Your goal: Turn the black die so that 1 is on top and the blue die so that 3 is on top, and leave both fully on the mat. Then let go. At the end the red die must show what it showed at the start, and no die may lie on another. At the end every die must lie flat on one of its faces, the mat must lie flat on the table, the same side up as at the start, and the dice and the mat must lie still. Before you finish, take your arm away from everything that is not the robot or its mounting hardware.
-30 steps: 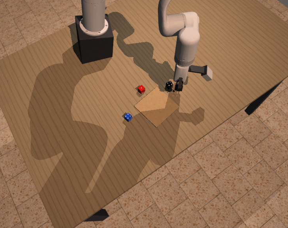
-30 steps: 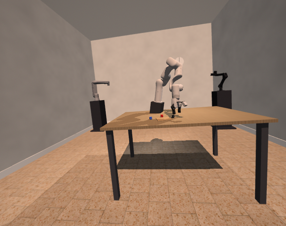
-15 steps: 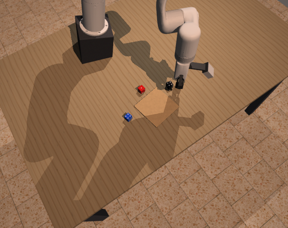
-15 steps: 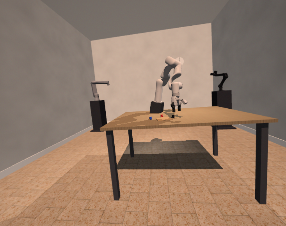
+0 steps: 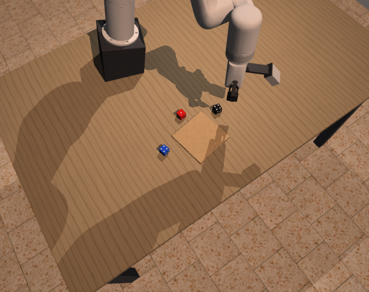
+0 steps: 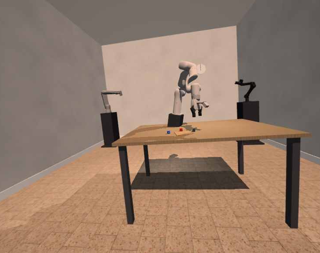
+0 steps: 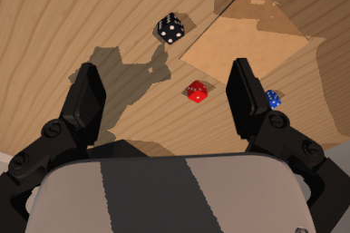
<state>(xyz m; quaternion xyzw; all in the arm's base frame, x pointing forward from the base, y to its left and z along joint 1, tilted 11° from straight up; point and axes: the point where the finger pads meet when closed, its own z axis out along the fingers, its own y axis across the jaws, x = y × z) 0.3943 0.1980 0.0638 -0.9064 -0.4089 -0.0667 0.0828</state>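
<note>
Now: the black die 14 cm below my hand, 4 cm to the right of it and 2 cm behind it. Also, from my hand: tan mat (15 cm below, 14 cm to the right, 3 cm ahead); then red die (15 cm to the right, 14 cm below, 7 cm behind); then blue die (27 cm to the right, 14 cm below, 2 cm ahead).
</note>
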